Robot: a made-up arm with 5 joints. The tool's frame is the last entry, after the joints.
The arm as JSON. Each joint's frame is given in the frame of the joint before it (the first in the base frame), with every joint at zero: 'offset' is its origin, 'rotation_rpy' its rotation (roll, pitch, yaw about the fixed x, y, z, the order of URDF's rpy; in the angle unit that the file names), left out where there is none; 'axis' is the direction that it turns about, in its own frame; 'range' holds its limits. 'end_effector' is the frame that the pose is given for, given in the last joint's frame.
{
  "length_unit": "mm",
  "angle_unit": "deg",
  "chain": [
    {
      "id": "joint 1",
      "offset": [
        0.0,
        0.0,
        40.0
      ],
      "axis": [
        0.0,
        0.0,
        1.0
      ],
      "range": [
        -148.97,
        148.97
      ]
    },
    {
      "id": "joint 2",
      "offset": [
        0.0,
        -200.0,
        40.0
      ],
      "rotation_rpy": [
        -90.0,
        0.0,
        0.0
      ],
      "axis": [
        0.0,
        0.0,
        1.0
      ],
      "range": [
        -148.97,
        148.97
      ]
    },
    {
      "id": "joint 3",
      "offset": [
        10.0,
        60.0,
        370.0
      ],
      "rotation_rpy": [
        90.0,
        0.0,
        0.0
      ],
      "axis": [
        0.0,
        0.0,
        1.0
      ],
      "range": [
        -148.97,
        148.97
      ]
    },
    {
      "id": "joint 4",
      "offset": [
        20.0,
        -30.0,
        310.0
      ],
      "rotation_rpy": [
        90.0,
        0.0,
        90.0
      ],
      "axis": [
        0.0,
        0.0,
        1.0
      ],
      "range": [
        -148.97,
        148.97
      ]
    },
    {
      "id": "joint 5",
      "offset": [
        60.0,
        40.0,
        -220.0
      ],
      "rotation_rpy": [
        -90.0,
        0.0,
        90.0
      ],
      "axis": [
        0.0,
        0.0,
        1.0
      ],
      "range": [
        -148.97,
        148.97
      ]
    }
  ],
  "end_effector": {
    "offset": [
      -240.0,
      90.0,
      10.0
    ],
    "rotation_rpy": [
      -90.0,
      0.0,
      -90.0
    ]
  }
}
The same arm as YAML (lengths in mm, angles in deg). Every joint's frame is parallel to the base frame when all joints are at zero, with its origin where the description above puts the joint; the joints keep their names.
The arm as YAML. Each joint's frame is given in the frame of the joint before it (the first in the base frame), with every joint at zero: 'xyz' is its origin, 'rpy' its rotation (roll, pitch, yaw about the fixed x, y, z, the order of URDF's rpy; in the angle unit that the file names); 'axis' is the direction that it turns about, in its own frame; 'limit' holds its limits. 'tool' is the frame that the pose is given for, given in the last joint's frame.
units:
  length: mm
  angle: deg
joints:
  - name: joint 1
    type: revolute
    origin:
      xyz: [0.0, 0.0, 40.0]
      rpy: [0.0, 0.0, 0.0]
    axis: "+z"
    limit:
      lower: -148.97
      upper: 148.97
  - name: joint 2
    type: revolute
    origin:
      xyz: [0.0, -200.0, 40.0]
      rpy: [0.0, 0.0, 0.0]
    axis: "+y"
    limit:
      lower: -148.97
      upper: 148.97
  - name: joint 3
    type: revolute
    origin:
      xyz: [10.0, 370.0, -60.0]
      rpy: [0.0, 0.0, 0.0]
    axis: "+z"
    limit:
      lower: -148.97
      upper: 148.97
  - name: joint 4
    type: revolute
    origin:
      xyz: [20.0, -30.0, 310.0]
      rpy: [0.0, 0.0, 0.0]
    axis: "+x"
    limit:
      lower: -148.97
      upper: 148.97
  - name: joint 5
    type: revolute
    origin:
      xyz: [-220.0, 60.0, 40.0]
      rpy: [0.0, 0.0, 0.0]
    axis: "-y"
    limit:
      lower: -148.97
      upper: 148.97
tool:
  origin:
    xyz: [-90.0, -10.0, -240.0]
    rpy: [0.0, 0.0, 0.0]

